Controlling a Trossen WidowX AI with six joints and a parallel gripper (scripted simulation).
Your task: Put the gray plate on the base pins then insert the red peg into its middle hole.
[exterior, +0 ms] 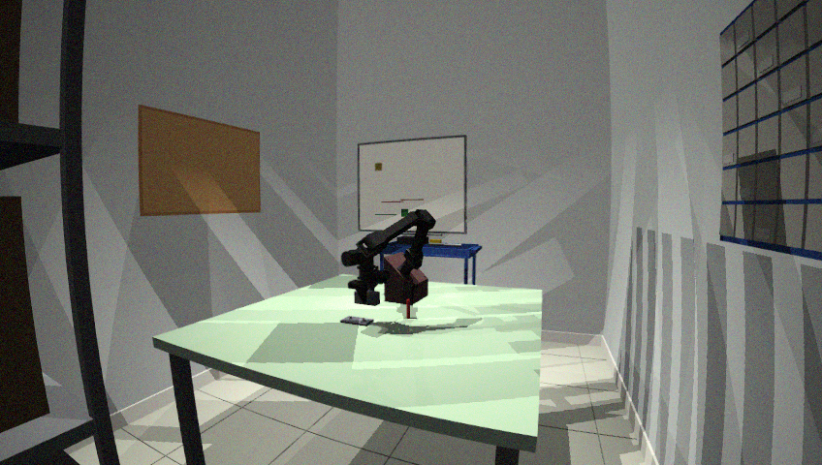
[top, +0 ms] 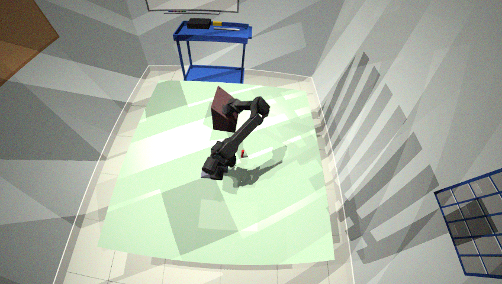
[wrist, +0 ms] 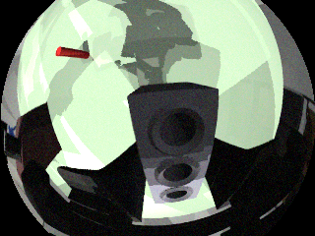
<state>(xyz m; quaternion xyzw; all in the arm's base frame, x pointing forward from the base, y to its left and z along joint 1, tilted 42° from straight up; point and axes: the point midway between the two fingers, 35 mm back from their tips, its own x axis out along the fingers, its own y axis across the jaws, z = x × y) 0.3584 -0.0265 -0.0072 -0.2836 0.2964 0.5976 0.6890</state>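
My gripper tip is now 1 cm past the base, 5 cm to the left of it and 8 cm above it. The rest, counted from my gripper tip: gray plate: 3 cm above; then red peg: 12 cm behind, 13 cm to the left, 5 cm below.
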